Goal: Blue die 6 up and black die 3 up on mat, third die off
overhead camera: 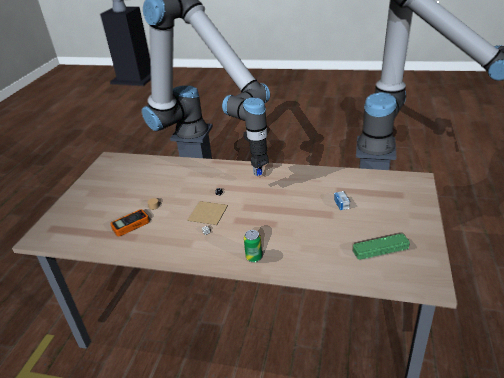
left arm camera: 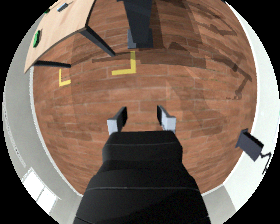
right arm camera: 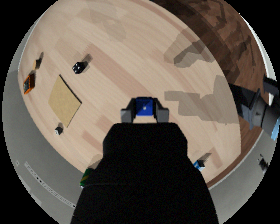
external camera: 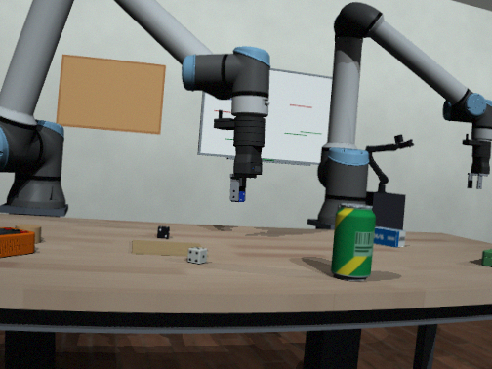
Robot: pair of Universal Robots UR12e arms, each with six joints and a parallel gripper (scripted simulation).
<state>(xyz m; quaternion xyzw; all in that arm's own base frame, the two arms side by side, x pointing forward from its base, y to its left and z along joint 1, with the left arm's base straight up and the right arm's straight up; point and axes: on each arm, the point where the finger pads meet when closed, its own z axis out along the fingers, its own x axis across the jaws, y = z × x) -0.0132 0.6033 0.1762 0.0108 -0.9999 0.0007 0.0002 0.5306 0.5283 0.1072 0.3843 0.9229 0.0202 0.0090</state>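
Observation:
The blue die lies 10 mm below my right hand. From my right hand the other things lie so: black die 180 mm to the right, 90 mm below, 70 mm ahead; then white die 350 mm ahead, 140 mm to the right, 90 mm below; then tan mat 220 mm ahead, 180 mm to the right, 110 mm below.

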